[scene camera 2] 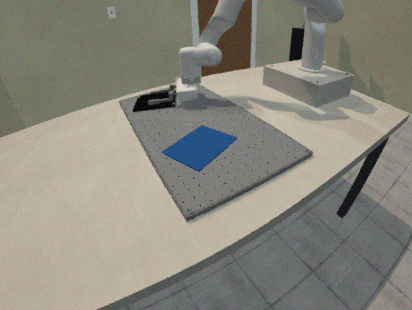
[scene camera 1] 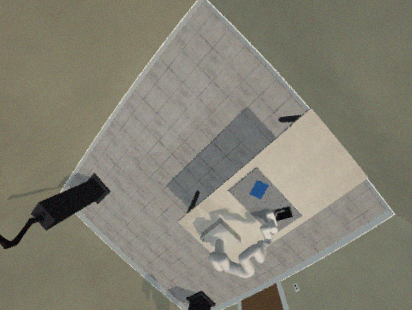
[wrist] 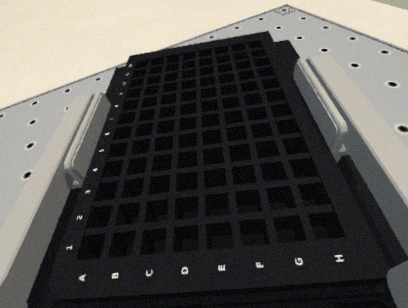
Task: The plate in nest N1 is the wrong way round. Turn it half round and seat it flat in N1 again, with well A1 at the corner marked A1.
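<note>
The black plate (wrist: 197, 207) lies between the finger pads in the wrist view, with letters A to H along its near edge and A1 at the near left corner. Parts of the black nest N1 (wrist: 286, 49) (scene camera 2: 141, 106) show around and under it. The plate looks level and sits in or very close over the nest; its seating is hidden. My gripper (wrist: 205, 122) (scene camera 2: 162, 98) is shut on the plate, one finger on each long side. In scene camera 1, plate and nest merge into one black shape. The nest's A1 corner mark cannot be made out.
The nest stands near one end of the grey perforated board (scene camera 2: 250, 175) (scene camera 1: 245, 187). A flat blue rectangle (scene camera 2: 200, 147) (scene camera 1: 259, 189) lies on the board. The arm's grey base block (scene camera 2: 305, 82) stands on the table beyond the board's long side.
</note>
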